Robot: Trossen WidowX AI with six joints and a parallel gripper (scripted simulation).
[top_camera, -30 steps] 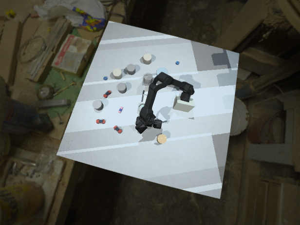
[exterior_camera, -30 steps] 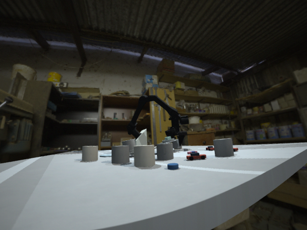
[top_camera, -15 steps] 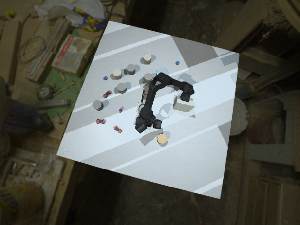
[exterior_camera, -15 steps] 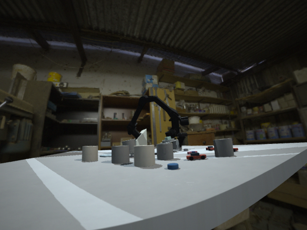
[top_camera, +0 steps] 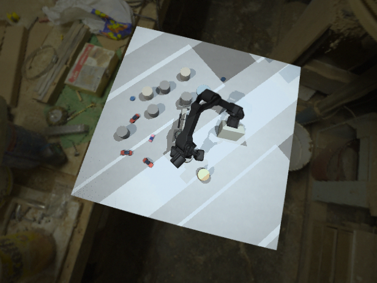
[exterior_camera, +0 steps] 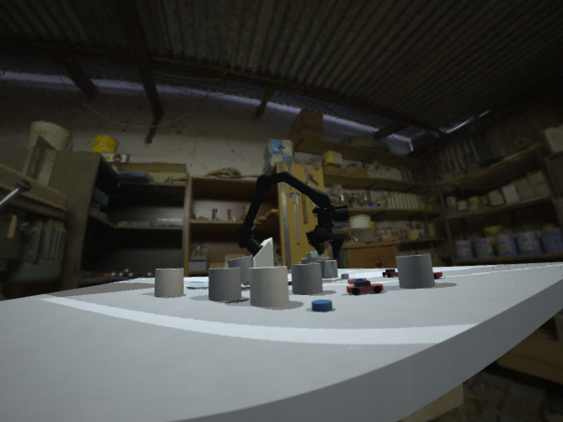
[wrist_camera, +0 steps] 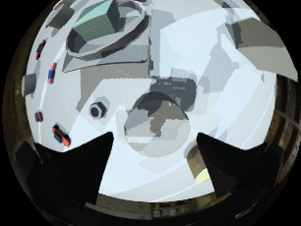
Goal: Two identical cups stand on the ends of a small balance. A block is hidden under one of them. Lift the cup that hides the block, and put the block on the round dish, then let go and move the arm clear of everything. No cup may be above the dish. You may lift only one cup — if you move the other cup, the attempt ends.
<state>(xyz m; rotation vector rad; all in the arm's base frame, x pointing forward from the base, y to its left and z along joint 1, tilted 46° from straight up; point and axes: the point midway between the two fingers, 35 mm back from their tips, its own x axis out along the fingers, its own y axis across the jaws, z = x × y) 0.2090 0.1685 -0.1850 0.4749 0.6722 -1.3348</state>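
Now: the teal block 100 mm to the right of my gripper tip, 70 mm ahead of it and 20 mm above it. The rest, counted from my gripper tip: balance beam (230 mm to the right, 100 mm ahead, 30 mm below); then small balance (220 mm to the right, 100 mm ahead, 50 mm below); then pale dish (480 mm to the right, 70 mm below, 20 mm ahead).
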